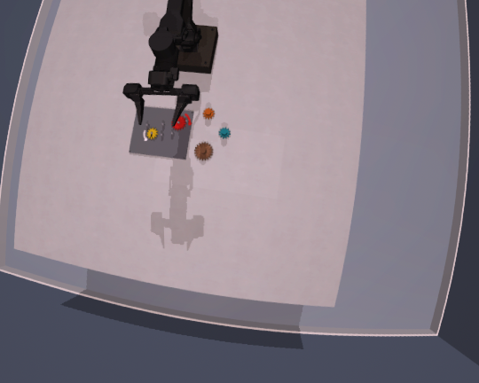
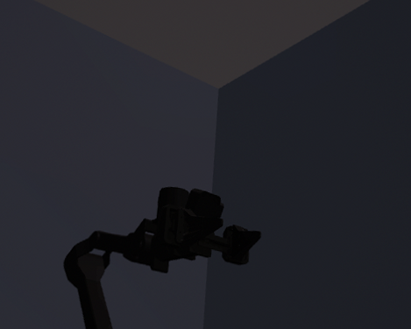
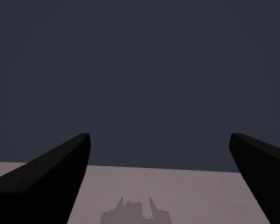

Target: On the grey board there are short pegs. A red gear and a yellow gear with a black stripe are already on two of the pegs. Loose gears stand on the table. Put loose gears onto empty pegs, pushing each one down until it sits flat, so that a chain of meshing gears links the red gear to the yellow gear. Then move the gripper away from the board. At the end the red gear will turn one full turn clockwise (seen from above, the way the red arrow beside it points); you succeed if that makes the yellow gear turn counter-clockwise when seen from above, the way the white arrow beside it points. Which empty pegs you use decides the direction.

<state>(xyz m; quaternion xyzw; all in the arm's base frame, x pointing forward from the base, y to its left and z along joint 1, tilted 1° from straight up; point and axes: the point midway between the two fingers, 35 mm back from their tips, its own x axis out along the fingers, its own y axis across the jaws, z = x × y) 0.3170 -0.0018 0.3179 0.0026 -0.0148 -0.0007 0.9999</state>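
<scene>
My gripper tip is now 12 cm past the orange gear, 8 cm to the right of it and 38 cm above it. Also, from my gripper tip: yellow gear: 3 cm behind, 11 cm to the right, 38 cm below; red arrow: 9 cm behind, 1 cm to the left, 39 cm below; brown gear: 2 cm ahead, 8 cm to the left, 38 cm below.
</scene>
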